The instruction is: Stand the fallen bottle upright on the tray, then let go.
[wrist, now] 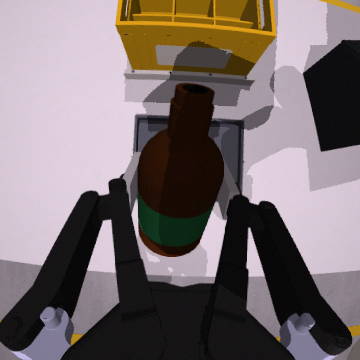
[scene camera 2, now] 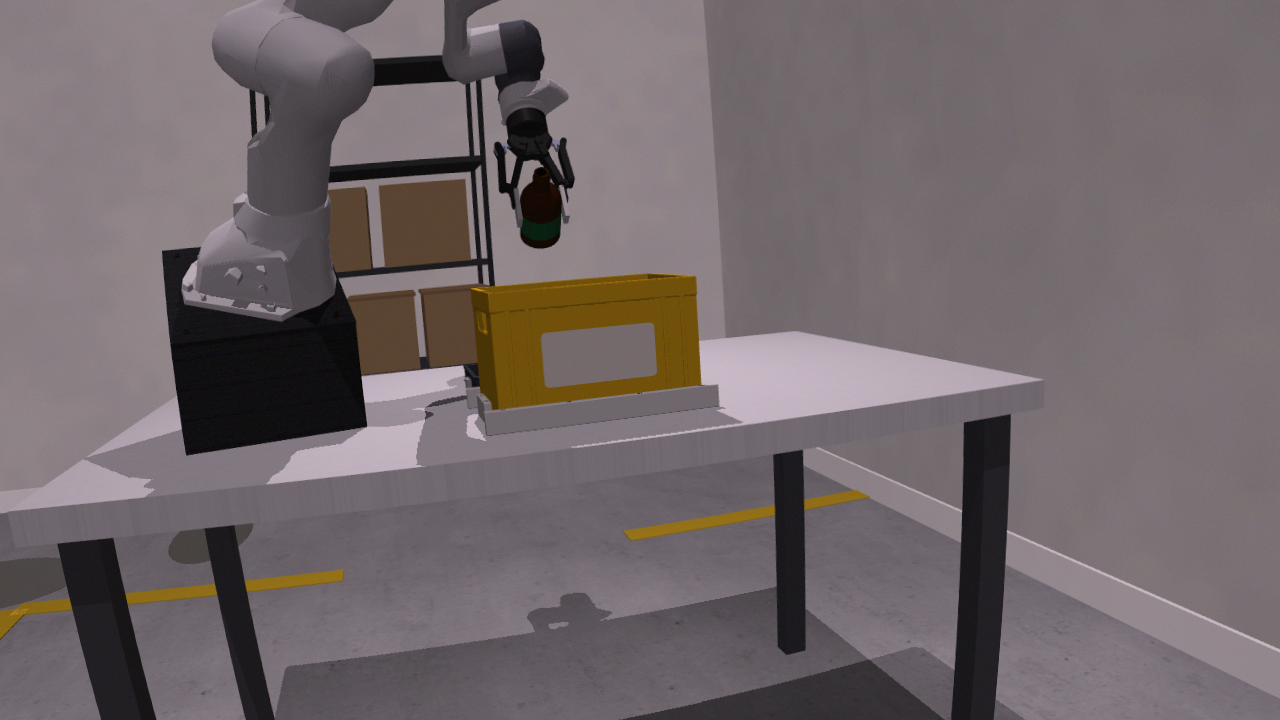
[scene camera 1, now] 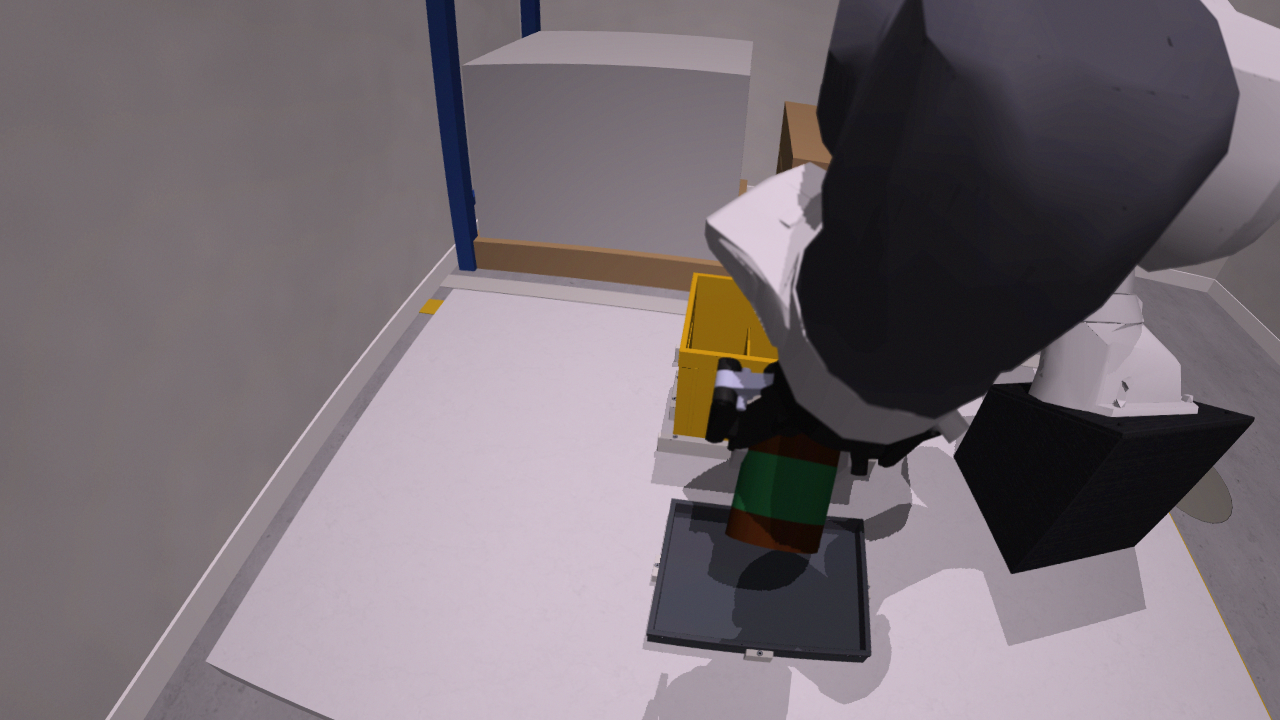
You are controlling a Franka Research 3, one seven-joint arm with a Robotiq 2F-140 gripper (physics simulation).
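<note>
The brown bottle with a green label band [scene camera 1: 783, 492] [scene camera 2: 540, 210] [wrist: 180, 175] is held in the air, neck up and base down, close to upright but leaning in scene camera 1's view. My gripper [scene camera 1: 792, 447] [scene camera 2: 542, 217] [wrist: 178, 166] is shut on it, with one finger on each side of its body. The dark grey, low-rimmed tray [scene camera 1: 689, 608] [wrist: 232, 135] lies on the table below, apart from the bottle. In scene camera 1's view the arm hides the neck and much of the gripper. In scene camera 2's view the crate hides most of the tray.
A yellow crate with compartments [scene camera 1: 693, 394] [scene camera 2: 510, 349] [wrist: 135, 45] stands on the white table [scene camera 1: 447, 492] [scene camera 2: 859, 376], close behind the tray in scene camera 1's view. The arm's black base block [scene camera 1: 1038, 492] [scene camera 2: 268, 385] [wrist: 335, 100] stands to the right there.
</note>
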